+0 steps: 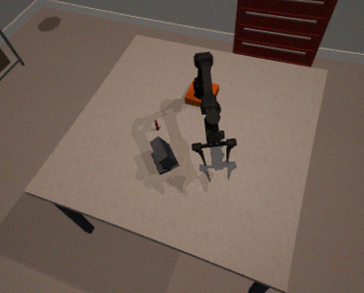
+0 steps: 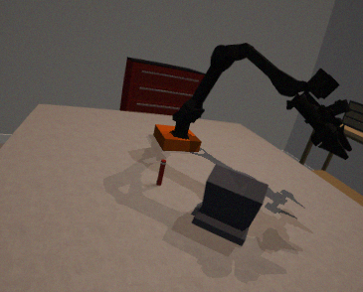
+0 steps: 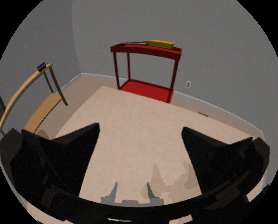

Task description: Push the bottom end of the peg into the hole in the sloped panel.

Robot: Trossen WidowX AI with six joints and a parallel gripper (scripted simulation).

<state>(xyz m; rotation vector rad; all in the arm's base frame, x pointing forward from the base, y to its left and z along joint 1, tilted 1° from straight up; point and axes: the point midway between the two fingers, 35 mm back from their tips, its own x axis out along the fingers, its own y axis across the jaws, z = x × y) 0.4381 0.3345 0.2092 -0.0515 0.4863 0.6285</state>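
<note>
Right now the panel is 10 mm behind my gripper tip, 300 mm to the right of it and 160 mm below it. The rest, counted from my gripper tip: red peg (150 mm behind, 460 mm to the right, 180 mm below).
</note>
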